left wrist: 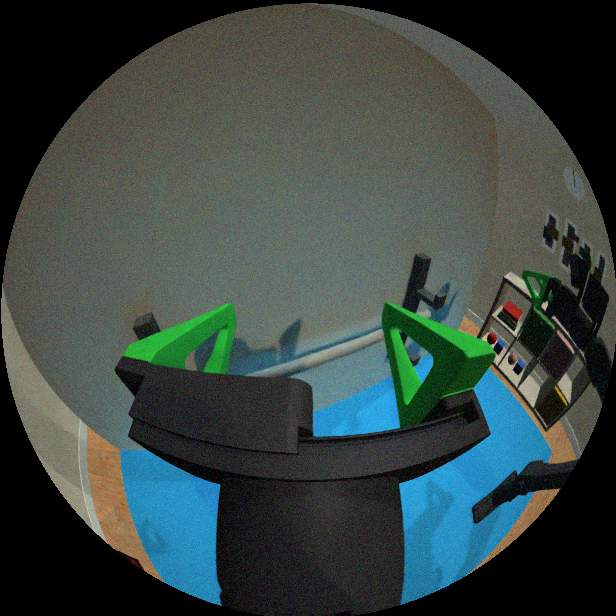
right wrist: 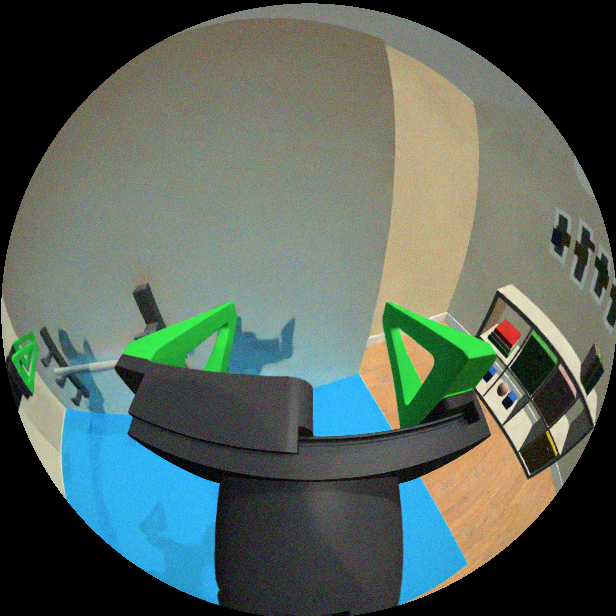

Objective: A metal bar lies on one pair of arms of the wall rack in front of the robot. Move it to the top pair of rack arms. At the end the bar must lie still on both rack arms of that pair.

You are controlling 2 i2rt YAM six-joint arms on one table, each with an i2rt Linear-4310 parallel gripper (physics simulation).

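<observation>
In the left wrist view the grey metal bar lies across the dark wall rack, whose right upright and left upright stand against the wall. My left gripper is open and empty; its green fingers stand to either side of the bar's middle, close in front of it. In the right wrist view my right gripper is open and empty, pointing at the wall to the right of the rack. The bar's end and one rack upright show at the left there, with the left gripper's green finger at the edge.
A white shelf unit with small coloured items stands at the right, also in the left wrist view. The right arm crosses in front of it. A blue mat covers the table, with wooden floor beyond.
</observation>
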